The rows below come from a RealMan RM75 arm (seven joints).
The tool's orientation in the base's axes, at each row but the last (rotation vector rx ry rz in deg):
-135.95, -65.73, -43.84
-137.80, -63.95, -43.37
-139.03, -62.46, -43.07
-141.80, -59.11, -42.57
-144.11, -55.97, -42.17
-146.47, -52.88, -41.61
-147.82, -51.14, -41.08
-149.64, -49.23, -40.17
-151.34, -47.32, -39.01
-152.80, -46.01, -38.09
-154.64, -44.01, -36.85
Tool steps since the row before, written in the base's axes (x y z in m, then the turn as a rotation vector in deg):
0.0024, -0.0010, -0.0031, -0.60, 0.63, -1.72
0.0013, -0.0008, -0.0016, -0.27, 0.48, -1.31
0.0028, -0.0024, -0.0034, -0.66, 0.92, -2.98
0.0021, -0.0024, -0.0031, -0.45, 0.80, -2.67
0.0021, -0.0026, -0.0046, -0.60, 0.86, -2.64
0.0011, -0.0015, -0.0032, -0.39, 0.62, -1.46
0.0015, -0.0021, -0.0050, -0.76, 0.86, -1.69
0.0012, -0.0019, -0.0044, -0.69, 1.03, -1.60
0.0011, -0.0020, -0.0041, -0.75, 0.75, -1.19
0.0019, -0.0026, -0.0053, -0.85, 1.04, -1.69
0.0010, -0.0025, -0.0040, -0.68, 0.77, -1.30
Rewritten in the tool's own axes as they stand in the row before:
-0.0013, 0.0029, 0.0026, -1.01, -0.66, 1.50
-0.0007, 0.0017, 0.0012, -0.67, -0.36, 1.20
-0.0019, 0.0041, 0.0023, -1.65, -0.74, 2.62
-0.0019, 0.0035, 0.0020, -1.41, -0.54, 2.39
-0.0027, 0.0039, 0.0032, -1.45, -0.69, 2.34
-0.0018, 0.0022, 0.0023, -0.77, -0.53, 1.34
-0.0028, 0.0032, 0.0037, -1.03, -0.92, 1.50
-0.0024, 0.0028, 0.0033, -0.86, -1.02, 1.53
-0.0022, 0.0028, 0.0031, -0.82, -0.89, 1.05
-0.0024, 0.0039, 0.0042, -1.01, -1.11, 1.55
-0.0022, 0.0031, 0.0029, -0.81, -0.85, 1.17

